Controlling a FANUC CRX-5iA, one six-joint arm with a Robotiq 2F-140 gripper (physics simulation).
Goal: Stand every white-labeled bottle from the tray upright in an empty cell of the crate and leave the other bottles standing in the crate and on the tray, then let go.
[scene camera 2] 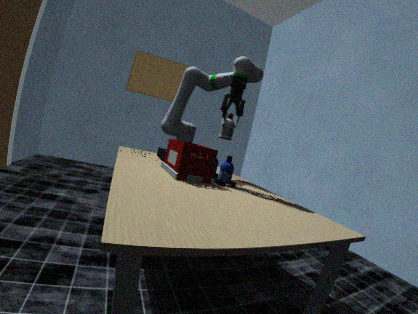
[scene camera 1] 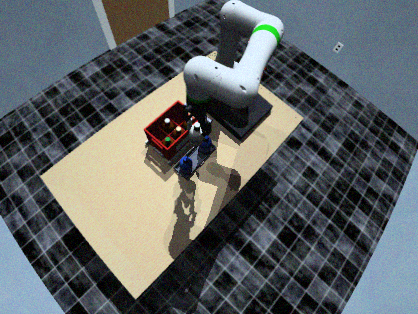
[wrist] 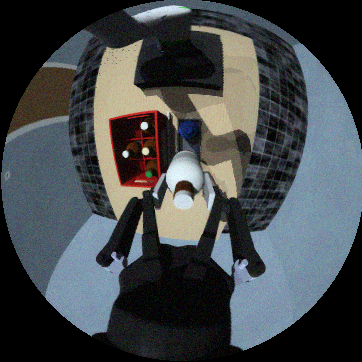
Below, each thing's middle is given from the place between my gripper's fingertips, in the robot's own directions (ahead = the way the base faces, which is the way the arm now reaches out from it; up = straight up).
I see my gripper 1 cm past the white-labeled bottle [wrist: 184, 178].
